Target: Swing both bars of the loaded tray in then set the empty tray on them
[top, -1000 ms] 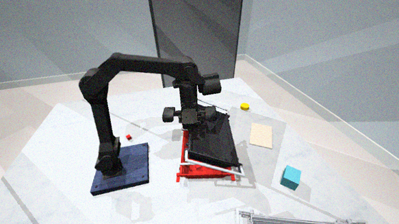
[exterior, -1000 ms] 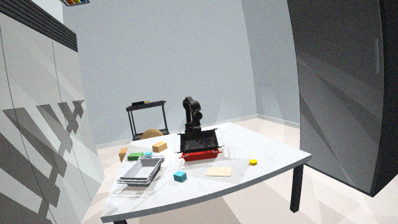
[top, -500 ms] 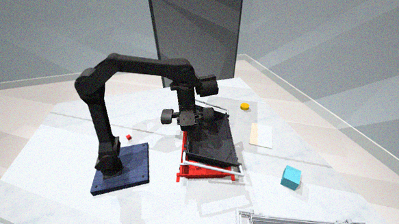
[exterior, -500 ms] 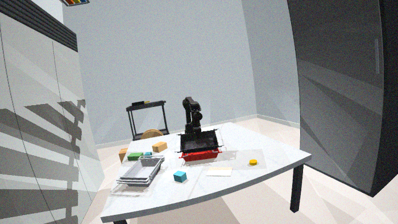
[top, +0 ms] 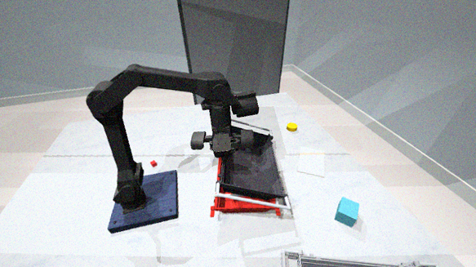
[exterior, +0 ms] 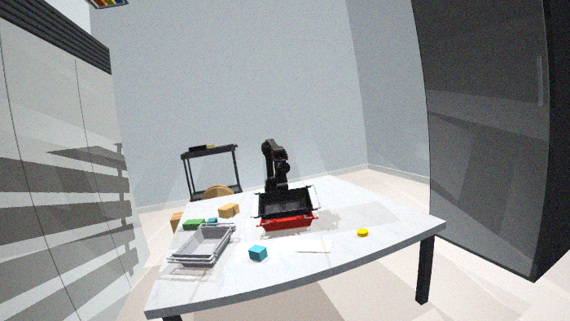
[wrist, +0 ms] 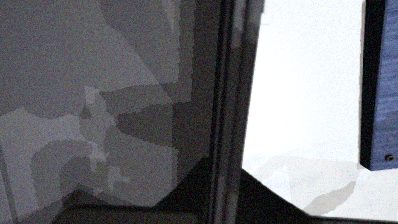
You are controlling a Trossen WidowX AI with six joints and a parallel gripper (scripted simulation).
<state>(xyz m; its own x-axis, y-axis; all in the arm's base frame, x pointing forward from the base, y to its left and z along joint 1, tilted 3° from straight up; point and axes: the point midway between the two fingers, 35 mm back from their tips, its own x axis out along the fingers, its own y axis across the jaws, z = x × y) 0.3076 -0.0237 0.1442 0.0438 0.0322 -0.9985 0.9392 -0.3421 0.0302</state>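
Now: the black tray 80 mm ahead of my gripper tip and 30 mm to the right of it. Also, from my gripper tip: yellow disc (410 mm ahead, 210 mm to the left, 120 mm below); then cream sheet (360 mm ahead, 120 mm below, 20 mm to the right).
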